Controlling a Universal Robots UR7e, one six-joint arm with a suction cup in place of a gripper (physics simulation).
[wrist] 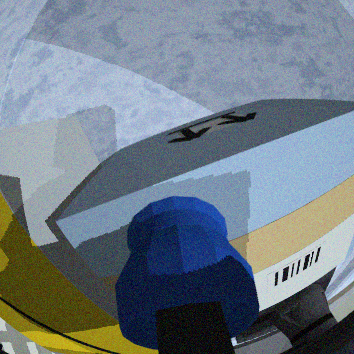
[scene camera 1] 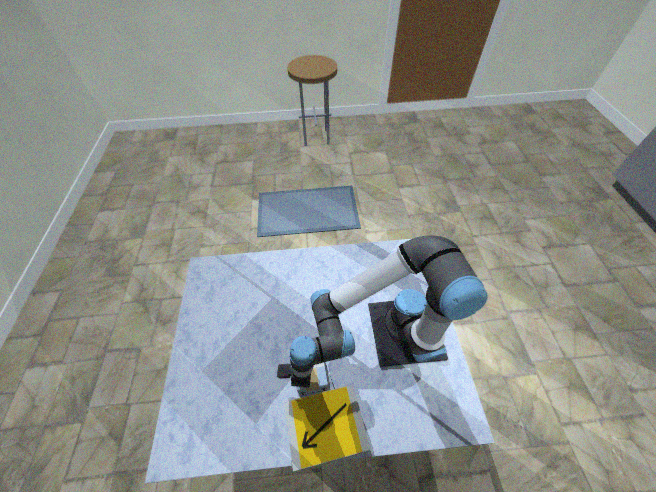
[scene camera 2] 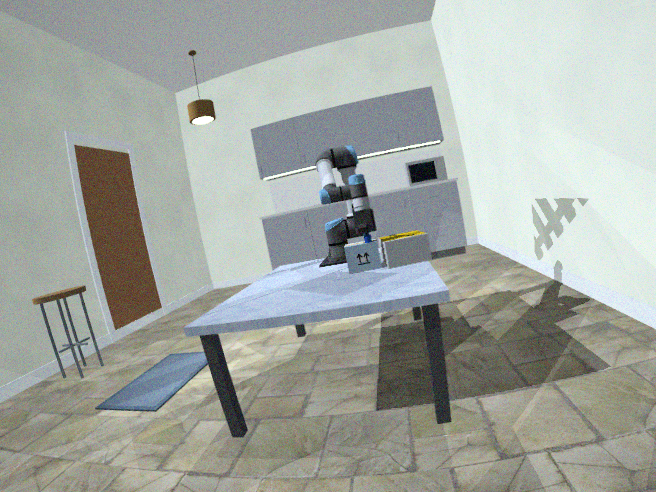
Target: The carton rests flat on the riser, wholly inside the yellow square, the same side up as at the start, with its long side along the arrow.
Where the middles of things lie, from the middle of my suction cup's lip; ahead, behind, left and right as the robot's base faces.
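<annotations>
From my suction cup: riser (scene camera 1: 326,427), 80 mm below, 140 mm to the left, 90 mm behind; carton (scene camera 2: 360,256), 20 mm behind, 40 mm to the right, 70 mm below.
</annotations>
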